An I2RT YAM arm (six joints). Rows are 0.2 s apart.
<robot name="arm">
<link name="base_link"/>
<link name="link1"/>
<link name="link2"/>
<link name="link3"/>
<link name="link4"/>
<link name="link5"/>
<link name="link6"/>
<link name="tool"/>
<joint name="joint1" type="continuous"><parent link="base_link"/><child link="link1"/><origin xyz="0 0 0.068"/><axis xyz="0 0 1"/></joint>
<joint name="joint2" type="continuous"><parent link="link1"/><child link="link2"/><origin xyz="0.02 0.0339 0.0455" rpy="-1.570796 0 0"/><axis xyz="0 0 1"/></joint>
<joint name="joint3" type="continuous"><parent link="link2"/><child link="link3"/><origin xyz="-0.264 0 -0.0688" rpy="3.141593 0 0"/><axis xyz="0 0 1"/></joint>
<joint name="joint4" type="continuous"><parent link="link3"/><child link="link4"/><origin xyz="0.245 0.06 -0.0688"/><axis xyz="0 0 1"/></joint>
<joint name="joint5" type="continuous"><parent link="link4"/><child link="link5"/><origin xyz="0.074 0.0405 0.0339" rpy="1.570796 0 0"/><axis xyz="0 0 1"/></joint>
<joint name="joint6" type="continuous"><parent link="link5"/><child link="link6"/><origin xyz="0.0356 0 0.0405" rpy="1.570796 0 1.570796"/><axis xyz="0 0 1"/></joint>
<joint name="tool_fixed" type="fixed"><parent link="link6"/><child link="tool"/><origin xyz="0 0 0" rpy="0 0 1.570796"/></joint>
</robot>
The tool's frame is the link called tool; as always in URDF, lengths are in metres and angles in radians. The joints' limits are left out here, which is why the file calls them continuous.
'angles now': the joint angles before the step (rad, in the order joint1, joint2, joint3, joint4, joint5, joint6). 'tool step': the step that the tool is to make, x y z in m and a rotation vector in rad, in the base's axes. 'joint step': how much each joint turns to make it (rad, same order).
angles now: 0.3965 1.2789 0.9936 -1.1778 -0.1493 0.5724
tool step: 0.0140 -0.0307 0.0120 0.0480 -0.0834 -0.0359
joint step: -0.1669 -0.0206 0.0280 0.0242 -0.0386 -0.1284
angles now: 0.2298 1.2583 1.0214 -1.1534 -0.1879 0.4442
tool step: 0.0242 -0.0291 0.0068 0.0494 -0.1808 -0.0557
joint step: -0.1550 0.0038 0.0095 0.1616 -0.0464 -0.0918
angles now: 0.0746 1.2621 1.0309 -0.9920 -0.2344 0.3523
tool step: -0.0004 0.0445 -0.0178 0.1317 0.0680 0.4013
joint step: 0.1597 0.0849 -0.0043 -0.0254 -0.2041 -0.2027
